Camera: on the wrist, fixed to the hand. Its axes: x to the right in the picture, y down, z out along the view.
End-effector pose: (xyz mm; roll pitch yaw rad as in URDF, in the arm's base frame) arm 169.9 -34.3 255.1 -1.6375 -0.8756 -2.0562
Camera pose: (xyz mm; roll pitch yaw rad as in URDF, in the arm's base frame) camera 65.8 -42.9 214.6 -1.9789 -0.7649 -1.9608
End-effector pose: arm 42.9 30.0 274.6 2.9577 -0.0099 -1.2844
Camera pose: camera -11.9 9.7 370.2 2.6841 0.0458 -1.4000
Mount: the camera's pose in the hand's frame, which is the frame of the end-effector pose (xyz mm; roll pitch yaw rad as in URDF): 4.9 74.8 -83.3 -0.2755 -0.0758 0.1036
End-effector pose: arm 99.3 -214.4 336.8 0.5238 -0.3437 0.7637
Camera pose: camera 37.5 -126.2 305.8 0.2297 -0.4606 0.8211
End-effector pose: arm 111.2 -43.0 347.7 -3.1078 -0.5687 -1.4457
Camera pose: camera 29.3 -13.6 418.4 2.9613 -0.4864 -1.5596
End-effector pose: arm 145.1 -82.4 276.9 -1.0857 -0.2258 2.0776
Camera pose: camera 165.3 -38.8 175.7 -1.3802 -0.1683 2.1946
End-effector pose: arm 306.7 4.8 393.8 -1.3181 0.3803 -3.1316
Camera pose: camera 336.1 67.1 305.4 -1.5444 0.4593 -3.0208
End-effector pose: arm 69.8 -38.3 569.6 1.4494 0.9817 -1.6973
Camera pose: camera 153.7 -105.5 601.2 1.1002 0.8674 -1.7944
